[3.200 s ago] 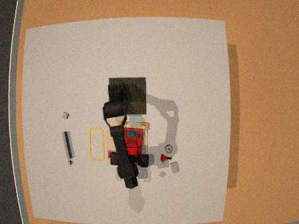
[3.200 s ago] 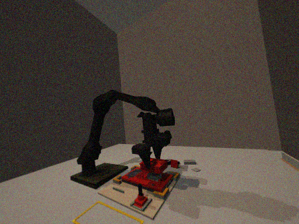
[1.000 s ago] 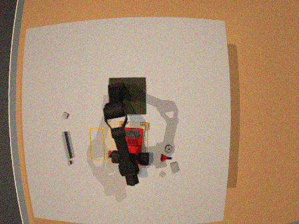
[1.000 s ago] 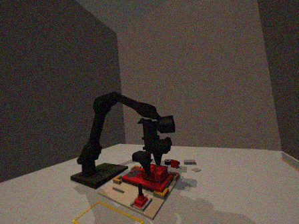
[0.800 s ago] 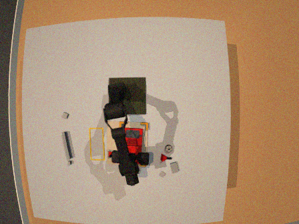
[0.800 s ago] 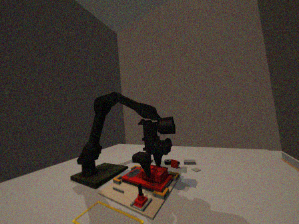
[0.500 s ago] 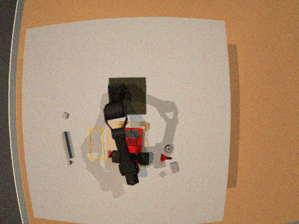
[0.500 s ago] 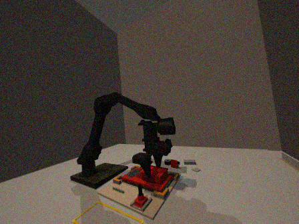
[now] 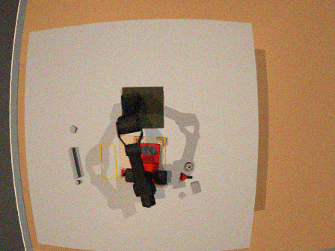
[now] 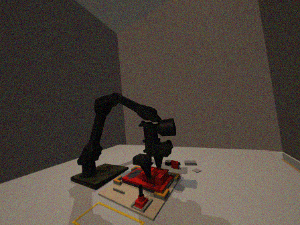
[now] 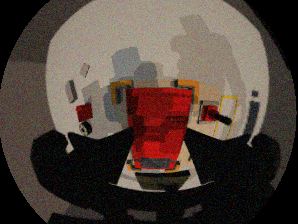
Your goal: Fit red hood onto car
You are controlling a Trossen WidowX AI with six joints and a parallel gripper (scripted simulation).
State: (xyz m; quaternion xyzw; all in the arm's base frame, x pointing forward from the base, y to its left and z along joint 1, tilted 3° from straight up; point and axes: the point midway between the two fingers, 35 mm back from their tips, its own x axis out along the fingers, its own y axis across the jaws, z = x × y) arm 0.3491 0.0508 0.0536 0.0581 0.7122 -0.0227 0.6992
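Now: the red hood 10 mm above my gripper tip. The rest, counted from my gripper tip: long grey bar 380 mm to the right, 60 mm behind, 20 mm below; then grey engine block 20 mm below.
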